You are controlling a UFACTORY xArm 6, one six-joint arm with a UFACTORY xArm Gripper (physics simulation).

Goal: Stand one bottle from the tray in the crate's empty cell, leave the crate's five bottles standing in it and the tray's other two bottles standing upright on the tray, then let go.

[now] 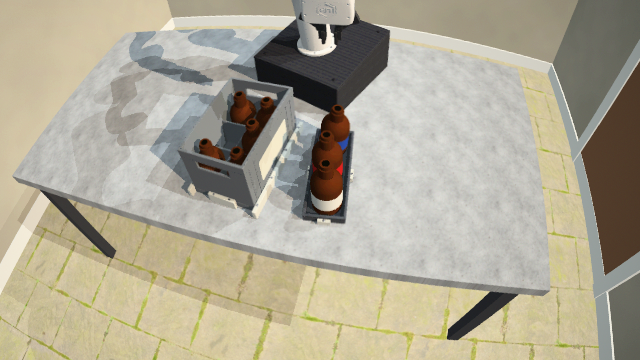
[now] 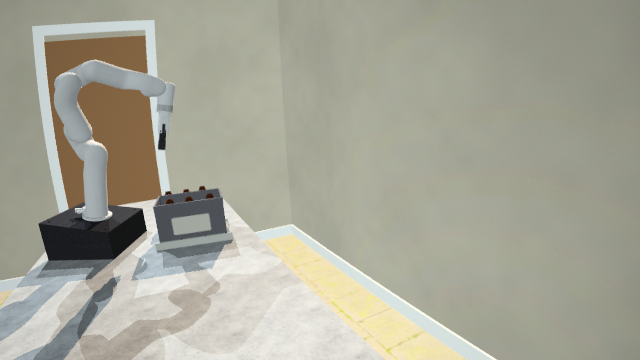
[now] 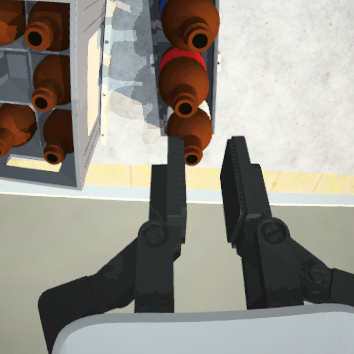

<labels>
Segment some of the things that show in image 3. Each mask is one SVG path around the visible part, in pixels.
My gripper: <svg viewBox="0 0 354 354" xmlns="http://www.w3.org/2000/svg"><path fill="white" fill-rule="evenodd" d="M37 301L48 354L354 354L354 274L338 268L327 267L320 259L290 237L288 227L281 219L272 217L259 163L250 163L244 135L232 135L231 138L227 138L219 180L227 242L231 242L231 248L236 248L236 254L241 257L246 309L174 312L173 261L180 256L181 243L185 243L187 215L184 138L179 138L179 135L167 135L167 164L151 164L148 220L139 227L137 237L96 273L48 288L40 294ZM134 299L134 312L103 313L114 308L125 307Z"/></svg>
A red-banded bottle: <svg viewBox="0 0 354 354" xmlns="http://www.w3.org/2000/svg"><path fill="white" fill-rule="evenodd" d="M171 45L163 52L160 59L158 91L162 100L178 116L189 117L206 98L209 80L200 52L184 51Z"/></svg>
</labels>
